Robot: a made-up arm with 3 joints. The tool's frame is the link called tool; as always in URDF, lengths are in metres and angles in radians. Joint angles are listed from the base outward. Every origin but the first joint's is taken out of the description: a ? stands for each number. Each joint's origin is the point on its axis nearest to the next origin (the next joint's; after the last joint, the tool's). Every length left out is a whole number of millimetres.
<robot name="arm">
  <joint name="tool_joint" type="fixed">
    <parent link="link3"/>
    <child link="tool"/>
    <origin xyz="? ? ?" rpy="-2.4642 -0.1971 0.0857"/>
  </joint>
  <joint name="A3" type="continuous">
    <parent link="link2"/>
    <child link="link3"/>
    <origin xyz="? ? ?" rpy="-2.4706 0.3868 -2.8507"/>
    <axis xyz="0 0 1"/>
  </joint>
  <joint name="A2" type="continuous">
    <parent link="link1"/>
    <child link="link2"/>
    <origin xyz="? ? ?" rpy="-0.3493 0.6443 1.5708"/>
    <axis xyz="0 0 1"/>
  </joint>
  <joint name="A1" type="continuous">
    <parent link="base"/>
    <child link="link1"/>
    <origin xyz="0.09 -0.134 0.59" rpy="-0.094 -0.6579 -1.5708"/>
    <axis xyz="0 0 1"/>
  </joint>
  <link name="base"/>
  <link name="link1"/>
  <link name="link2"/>
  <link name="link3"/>
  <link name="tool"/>
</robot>
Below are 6 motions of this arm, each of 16 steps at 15 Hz.
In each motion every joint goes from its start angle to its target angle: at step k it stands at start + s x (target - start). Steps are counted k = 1, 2, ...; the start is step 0. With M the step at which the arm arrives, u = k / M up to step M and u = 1 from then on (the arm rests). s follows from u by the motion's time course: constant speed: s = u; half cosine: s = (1 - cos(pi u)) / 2; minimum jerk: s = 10 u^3 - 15 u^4 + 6 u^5.
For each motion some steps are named. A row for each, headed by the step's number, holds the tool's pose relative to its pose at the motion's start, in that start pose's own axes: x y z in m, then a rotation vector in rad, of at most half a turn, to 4 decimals.
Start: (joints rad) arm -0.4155 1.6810 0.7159
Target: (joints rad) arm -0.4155 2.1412 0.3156
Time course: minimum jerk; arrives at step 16
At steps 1, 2, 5, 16:
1: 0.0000 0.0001 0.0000 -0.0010 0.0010 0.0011
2: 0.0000 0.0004 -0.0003 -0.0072 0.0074 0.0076
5: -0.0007 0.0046 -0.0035 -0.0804 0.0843 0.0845
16: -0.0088 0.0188 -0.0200 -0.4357 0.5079 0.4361

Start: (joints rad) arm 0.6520 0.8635 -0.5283
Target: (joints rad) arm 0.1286 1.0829 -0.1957
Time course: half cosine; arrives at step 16
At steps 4, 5, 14, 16:
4: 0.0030 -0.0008 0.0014 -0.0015 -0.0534 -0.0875
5: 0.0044 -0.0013 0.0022 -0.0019 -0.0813 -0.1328
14: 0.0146 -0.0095 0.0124 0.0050 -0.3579 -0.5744
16: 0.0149 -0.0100 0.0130 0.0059 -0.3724 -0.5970

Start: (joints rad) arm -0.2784 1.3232 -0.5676
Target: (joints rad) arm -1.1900 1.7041 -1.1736
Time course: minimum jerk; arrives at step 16
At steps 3, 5, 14, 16:
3: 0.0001 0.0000 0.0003 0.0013 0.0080 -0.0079
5: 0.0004 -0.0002 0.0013 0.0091 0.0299 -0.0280
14: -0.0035 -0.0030 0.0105 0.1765 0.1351 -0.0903
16: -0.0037 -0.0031 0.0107 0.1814 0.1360 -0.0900

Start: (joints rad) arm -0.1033 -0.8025 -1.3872
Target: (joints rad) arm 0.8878 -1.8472 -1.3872
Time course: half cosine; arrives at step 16
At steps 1, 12, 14, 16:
1: -0.0002 0.0002 0.0002 0.0050 -0.0048 -0.0003
12: -0.0040 0.0106 0.0314 0.4363 -0.3213 -0.2519
14: -0.0028 0.0106 0.0365 0.4819 -0.3420 -0.3119
16: -0.0023 0.0105 0.0383 0.4970 -0.3480 -0.3341

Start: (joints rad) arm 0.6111 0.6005 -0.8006
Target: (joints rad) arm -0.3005 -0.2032 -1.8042
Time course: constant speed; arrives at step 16
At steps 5, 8, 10, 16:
5: 0.0001 0.0051 -0.0169 -0.1648 -0.2306 -0.0097
8: 0.0056 0.0062 -0.0286 -0.3052 -0.3459 -0.0362
10: 0.0116 0.0054 -0.0362 -0.4124 -0.4099 -0.0659
16: 0.0371 -0.0070 -0.0532 -0.7723 -0.5280 -0.2264

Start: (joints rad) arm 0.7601 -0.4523 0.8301
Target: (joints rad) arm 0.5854 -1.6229 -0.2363
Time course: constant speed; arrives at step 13
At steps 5, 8, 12, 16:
5: -0.0183 -0.0168 0.0008 0.3124 -0.0340 0.1778
8: -0.0305 -0.0253 -0.0036 0.4734 -0.1078 0.3147
12: -0.0465 -0.0331 -0.0152 0.6405 -0.2682 0.5115
16: -0.0502 -0.0343 -0.0191 0.6721 -0.3188 0.5604

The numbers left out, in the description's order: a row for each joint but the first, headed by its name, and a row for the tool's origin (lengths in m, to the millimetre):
tool: 0.024 -0.022 0
A3: -0.001 0.055 0
A2: 0.014 0.03 0

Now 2 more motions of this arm.
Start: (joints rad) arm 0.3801 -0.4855 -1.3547
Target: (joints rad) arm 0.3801 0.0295 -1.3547
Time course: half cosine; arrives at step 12
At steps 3, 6, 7, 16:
3: -0.0004 -0.0008 0.0028 0.0217 0.0689 0.0217
6: -0.0005 -0.0029 0.0095 0.0739 0.2352 0.0742
7: -0.0002 -0.0037 0.0119 0.0931 0.2961 0.0934
16: 0.0015 -0.0063 0.0186 0.1479 0.4705 0.1483

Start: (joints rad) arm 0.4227 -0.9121 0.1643
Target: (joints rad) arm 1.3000 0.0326 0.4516
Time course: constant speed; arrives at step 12
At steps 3, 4, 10, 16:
3: 0.0150 0.0082 -0.0015 -0.1947 0.3261 -0.0864
4: 0.0197 0.0104 -0.0036 -0.2587 0.4357 -0.1093
10: 0.0365 0.0169 -0.0281 -0.6234 1.1030 -0.1719
16: 0.0362 0.0169 -0.0381 -0.7320 1.3292 -0.1594

